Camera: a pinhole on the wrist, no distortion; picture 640 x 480 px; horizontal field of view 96.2 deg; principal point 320.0 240.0 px. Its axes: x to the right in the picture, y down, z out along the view. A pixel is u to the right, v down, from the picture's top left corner.
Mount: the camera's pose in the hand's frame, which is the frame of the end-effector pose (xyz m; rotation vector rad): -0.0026 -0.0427 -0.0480 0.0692 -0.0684 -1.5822
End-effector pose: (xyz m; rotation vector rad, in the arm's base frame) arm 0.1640 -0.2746 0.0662 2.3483 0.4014 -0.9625
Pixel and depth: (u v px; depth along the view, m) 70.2 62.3 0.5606
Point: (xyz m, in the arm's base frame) -0.1615 -0.9453 0.2397
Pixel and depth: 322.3 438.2 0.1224
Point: 0.1482 -0.2837 -0.0491
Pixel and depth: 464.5 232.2 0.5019
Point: -0.2632 -0.3150 -0.2653
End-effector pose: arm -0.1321 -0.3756 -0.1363 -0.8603 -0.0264 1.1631
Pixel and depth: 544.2 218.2 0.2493
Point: -0.0517 -0.3273 0.1619
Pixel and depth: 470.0 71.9 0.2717
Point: -0.1602 -0.4284 0.1925
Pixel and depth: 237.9 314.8 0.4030
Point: -0.3172 -0.1024 0.0437
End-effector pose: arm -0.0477 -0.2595 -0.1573 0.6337 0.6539 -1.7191
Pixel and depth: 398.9 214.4 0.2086
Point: -0.1485 -0.3235 -0.0080
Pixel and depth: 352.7 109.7 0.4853
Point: -0.1151 -0.3560 0.3312
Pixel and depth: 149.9 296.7 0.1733
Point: -0.0040 -0.3745 -0.0863
